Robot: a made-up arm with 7 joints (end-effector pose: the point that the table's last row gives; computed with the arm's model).
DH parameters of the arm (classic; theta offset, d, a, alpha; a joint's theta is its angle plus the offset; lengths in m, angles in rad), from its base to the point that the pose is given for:
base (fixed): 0.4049 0 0.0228 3.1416
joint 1: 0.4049 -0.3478 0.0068 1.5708
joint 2: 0 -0.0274 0.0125 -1.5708
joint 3: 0 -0.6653 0.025 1.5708
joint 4: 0 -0.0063 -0.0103 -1.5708
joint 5: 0 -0.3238 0.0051 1.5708
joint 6: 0 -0.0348 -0.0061 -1.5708
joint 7: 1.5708 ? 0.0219 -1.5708
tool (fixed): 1.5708 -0.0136 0 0
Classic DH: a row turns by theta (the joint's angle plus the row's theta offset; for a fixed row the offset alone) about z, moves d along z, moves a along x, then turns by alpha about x.
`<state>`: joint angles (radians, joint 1 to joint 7).
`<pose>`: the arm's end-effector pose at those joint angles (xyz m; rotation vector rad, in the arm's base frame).
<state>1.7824 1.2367 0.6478 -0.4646 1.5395 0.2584 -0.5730</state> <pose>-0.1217 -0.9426 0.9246 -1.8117 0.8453 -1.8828</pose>
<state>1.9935 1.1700 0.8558 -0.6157 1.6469 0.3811 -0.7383</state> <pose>-0.2006 -0.8299 0.9913 -2.1540 0.9170 -1.9840</pose>
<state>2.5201 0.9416 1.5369 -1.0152 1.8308 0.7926 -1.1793</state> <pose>-0.2509 -0.6288 0.9561 2.5354 -0.8240 1.0144</pose>
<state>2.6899 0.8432 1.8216 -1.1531 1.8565 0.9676 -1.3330</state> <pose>-0.2944 -0.5775 0.8876 2.7445 -0.9362 0.6821</pose>
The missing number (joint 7, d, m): -0.1888
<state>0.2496 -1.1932 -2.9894 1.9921 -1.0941 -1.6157 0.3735</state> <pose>-0.5370 0.3751 0.2974 -0.2141 -0.5189 1.6726</pose>
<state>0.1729 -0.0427 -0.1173 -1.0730 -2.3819 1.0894 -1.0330</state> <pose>-0.3648 0.1485 1.0803 -0.3022 0.5344 2.2527</pose>
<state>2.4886 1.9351 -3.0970 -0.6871 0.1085 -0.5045 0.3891</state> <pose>-0.5940 -0.4777 -0.3551 -0.8228 1.4035 0.9747</pose>
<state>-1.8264 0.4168 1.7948 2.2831 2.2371 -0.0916 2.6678</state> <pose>0.4180 0.2206 0.6702 0.9530 0.5002 -0.4874</pose>
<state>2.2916 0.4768 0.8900 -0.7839 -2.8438 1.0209 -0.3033</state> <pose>0.0959 -0.3998 1.1670 0.5189 -0.0677 -0.2471</pose>
